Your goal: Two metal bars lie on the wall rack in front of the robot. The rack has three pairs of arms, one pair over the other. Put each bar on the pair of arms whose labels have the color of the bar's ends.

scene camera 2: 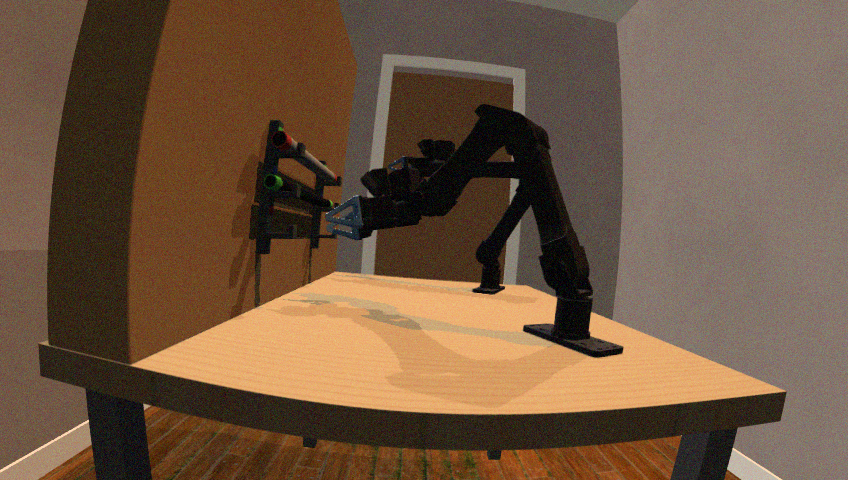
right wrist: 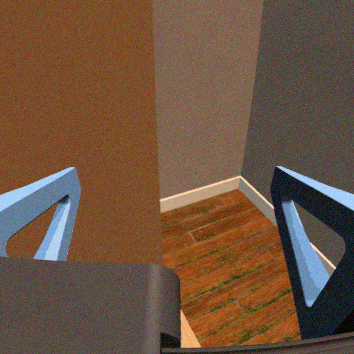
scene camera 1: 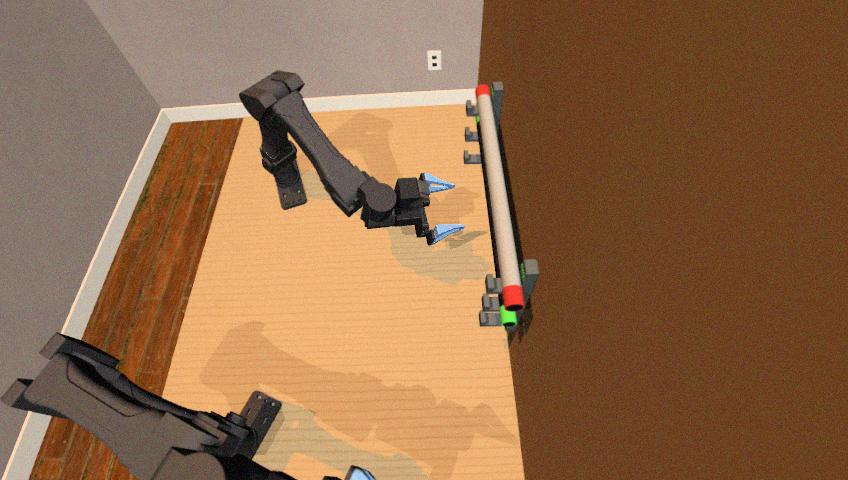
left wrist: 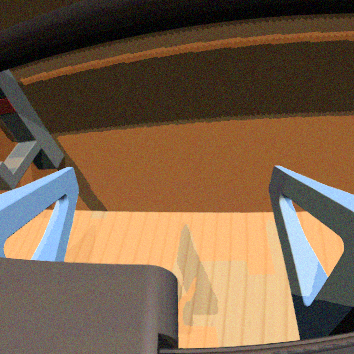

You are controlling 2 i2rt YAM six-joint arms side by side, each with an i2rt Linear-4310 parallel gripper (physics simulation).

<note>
I see my left gripper [scene camera 2: 325, 223], my right gripper [right wrist: 174, 177], a red-ended bar [scene camera 1: 512, 293], a green-ended bar [left wrist: 41, 36], a brown wall panel [scene camera 1: 672, 174] and a rack arm [scene camera 1: 493, 285].
My left gripper also shows in scene camera 1 [scene camera 1: 459, 206] and in the left wrist view [left wrist: 173, 177]. The brown wall panel is seen too in scene camera 2 [scene camera 2: 156, 189], in the right wrist view [right wrist: 84, 84] and in the left wrist view [left wrist: 193, 119]. The rack arm also shows in scene camera 2 [scene camera 2: 316, 217]. The right wrist view misses the red-ended bar: it is out of frame. The left wrist view does not show the red-ended bar: it is out of frame.
</note>
